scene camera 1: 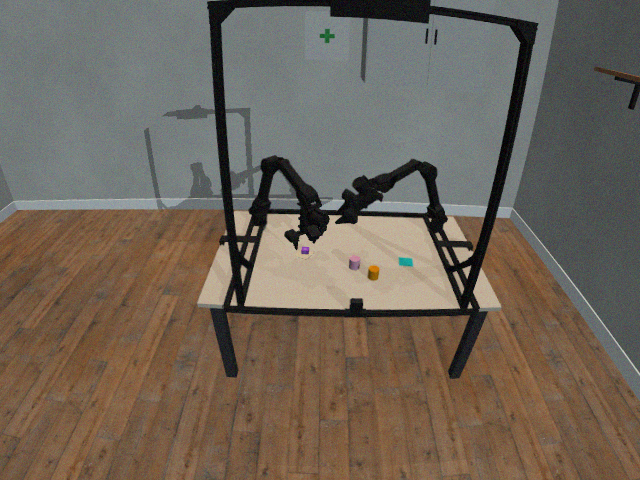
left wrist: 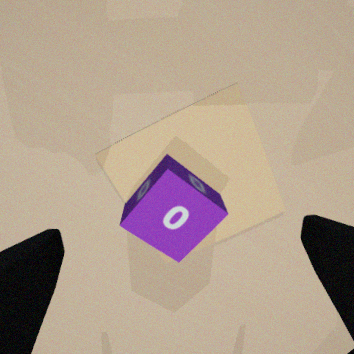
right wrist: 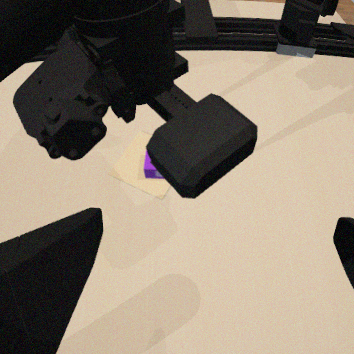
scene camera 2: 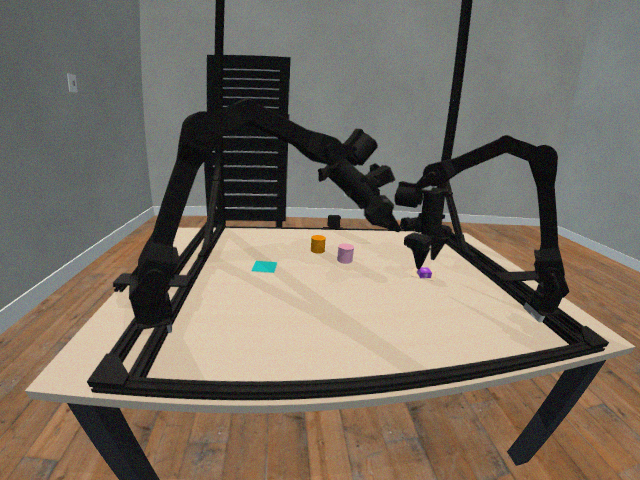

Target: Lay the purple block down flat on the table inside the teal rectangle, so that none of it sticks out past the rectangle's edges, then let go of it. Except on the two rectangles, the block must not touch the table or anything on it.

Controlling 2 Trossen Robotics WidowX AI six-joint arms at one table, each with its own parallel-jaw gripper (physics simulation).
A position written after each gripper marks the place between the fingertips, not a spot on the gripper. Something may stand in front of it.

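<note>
Left gripper (scene camera 2: pixel 425 264) open, holding nothing. Right gripper (scene camera 2: pixel 394 224) likewise open, holding nothing. In the left wrist view, pale rectangle (left wrist: pixel 215 138), plus left gripper (left wrist: pixel 183 235). In the right wrist view, left gripper (right wrist: pixel 154 146), right gripper (right wrist: pixel 222 225), pale rectangle (right wrist: pixel 128 168).
</note>
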